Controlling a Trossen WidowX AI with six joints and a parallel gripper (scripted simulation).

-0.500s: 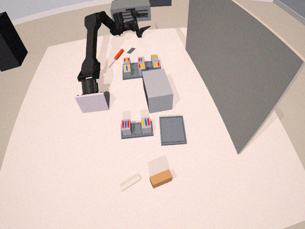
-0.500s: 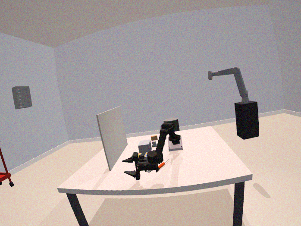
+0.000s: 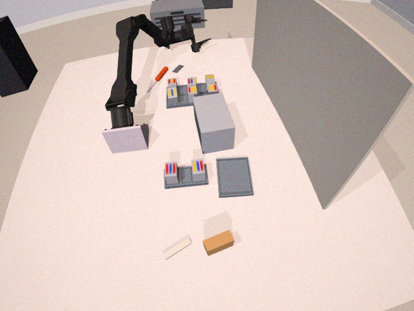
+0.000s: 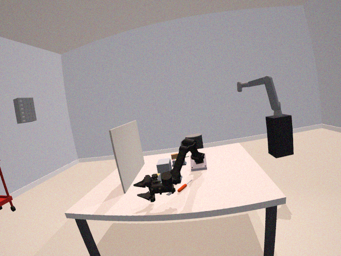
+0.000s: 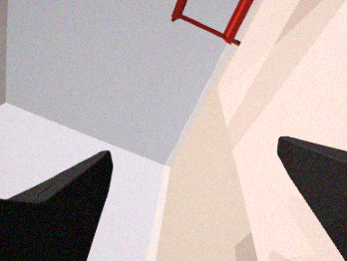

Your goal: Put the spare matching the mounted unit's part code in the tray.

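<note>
My gripper tip is now 71 cm to the left of the grey rack, 20 cm past it and 10 cm above it. From my gripper tip the other things lie so: dark tray 74 cm to the right, 11 cm below, 6 cm behind; then tall grey panel 55 cm to the right, 16 cm ahead, 12 cm above; then mounted unit 55 cm to the right, 9 cm behind, 6 cm below.
</note>
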